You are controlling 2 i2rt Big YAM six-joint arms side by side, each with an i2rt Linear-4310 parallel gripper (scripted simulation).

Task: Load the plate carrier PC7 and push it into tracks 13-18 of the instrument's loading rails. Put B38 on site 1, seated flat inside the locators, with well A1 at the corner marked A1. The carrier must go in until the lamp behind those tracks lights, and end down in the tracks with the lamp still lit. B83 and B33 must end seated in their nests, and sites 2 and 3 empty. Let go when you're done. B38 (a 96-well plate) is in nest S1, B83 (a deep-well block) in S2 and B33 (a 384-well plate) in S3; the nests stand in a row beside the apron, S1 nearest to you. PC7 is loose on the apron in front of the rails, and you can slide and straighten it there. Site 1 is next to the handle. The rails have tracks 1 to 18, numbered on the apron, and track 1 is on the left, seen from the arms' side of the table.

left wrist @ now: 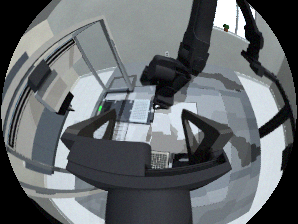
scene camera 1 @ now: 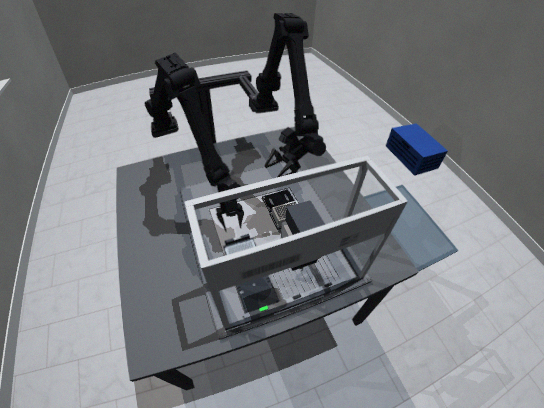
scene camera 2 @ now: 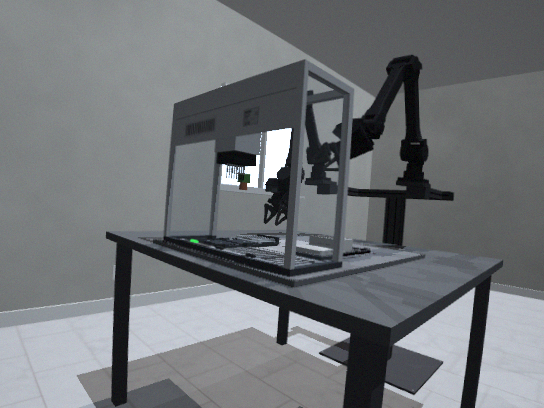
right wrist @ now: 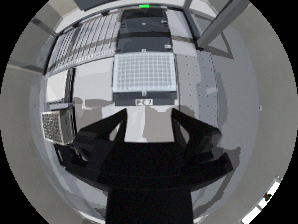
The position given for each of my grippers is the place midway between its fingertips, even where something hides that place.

Note:
I see my left gripper (left wrist: 148, 112), my right gripper (right wrist: 149, 112) and a plate carrier PC7 (right wrist: 138, 33).

